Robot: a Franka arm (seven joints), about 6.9 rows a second.
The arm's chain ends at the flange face. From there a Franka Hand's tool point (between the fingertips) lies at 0.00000 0.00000 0.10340 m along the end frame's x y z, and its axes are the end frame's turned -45 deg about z.
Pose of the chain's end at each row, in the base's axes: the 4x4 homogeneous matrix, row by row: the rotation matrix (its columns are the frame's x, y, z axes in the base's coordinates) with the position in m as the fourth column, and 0 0 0 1 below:
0.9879, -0.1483, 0.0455, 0.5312; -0.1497, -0.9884, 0.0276, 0.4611; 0.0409, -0.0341, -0.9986, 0.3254; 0, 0, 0, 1
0.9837, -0.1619, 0.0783, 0.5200; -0.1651, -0.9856, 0.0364, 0.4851; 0.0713, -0.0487, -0.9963, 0.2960; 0, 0, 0, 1
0.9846, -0.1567, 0.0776, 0.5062; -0.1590, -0.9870, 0.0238, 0.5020; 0.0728, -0.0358, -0.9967, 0.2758; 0, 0, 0, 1
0.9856, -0.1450, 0.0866, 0.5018; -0.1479, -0.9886, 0.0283, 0.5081; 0.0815, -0.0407, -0.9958, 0.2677; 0, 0, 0, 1
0.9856, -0.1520, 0.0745, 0.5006; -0.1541, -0.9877, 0.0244, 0.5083; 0.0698, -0.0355, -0.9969, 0.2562; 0, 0, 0, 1
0.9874, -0.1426, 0.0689, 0.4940; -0.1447, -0.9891, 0.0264, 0.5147; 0.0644, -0.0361, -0.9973, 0.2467; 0, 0, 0, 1
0.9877, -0.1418, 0.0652, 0.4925; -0.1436, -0.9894, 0.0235, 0.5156; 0.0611, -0.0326, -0.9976, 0.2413; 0, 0, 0, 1
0.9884, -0.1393, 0.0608, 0.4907; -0.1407, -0.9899, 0.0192, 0.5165; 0.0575, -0.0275, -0.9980, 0.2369; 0, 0, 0, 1
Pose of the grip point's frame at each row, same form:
0.8034, 0.5937, 0.0455, 0.5359; 0.5931, -0.8048, 0.0276, 0.4640; 0.0530, 0.0048, -0.9986, 0.2221; 0, 0, 0, 1
0.8101, 0.5811, 0.0783, 0.5281; 0.5802, -0.8137, 0.0364, 0.4889; 0.0849, 0.0160, -0.9963, 0.1930; 0, 0, 0, 1
0.8070, 0.5854, 0.0776, 0.5142; 0.5855, -0.8103, 0.0238, 0.5045; 0.0768, 0.0262, -0.9967, 0.1727; 0, 0, 0, 1
0.7995, 0.5944, 0.0866, 0.5108; 0.5945, -0.8036, 0.0283, 0.5110; 0.0864, 0.0288, -0.9958, 0.1647; 0, 0, 0, 1
0.8044, 0.5894, 0.0745, 0.5083; 0.5894, -0.8074, 0.0244, 0.5108; 0.0745, 0.0243, -0.9969, 0.1531; 0, 0, 0, 1
0.7990, 0.5974, 0.0689, 0.5011; 0.5971, -0.8017, 0.0264, 0.5174; 0.0711, 0.0200, -0.9973, 0.1436; 0, 0, 0, 1
0.7987, 0.5981, 0.0652, 0.4992; 0.5981, -0.8012, 0.0235, 0.5180; 0.0663, 0.0202, -0.9976, 0.1381; 0, 0, 0, 1
0.7974, 0.6004, 0.0608, 0.4970; 0.6005, -0.7995, 0.0192, 0.5185; 0.0601, 0.0212, -0.9980, 0.1337; 0, 0, 0, 1

